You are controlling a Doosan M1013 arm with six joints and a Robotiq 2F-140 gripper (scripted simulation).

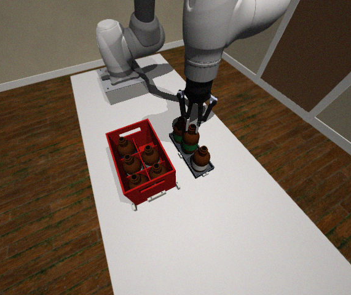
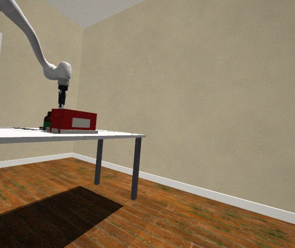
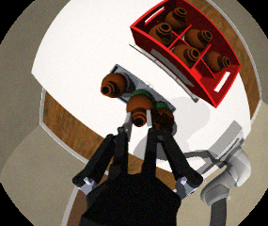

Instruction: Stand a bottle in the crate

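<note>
My gripper is now 90 mm above the bottle. Also, from my hand: red crate (230 mm to the right, 120 mm below, 10 mm behind); then dark tray (190 mm below).
</note>
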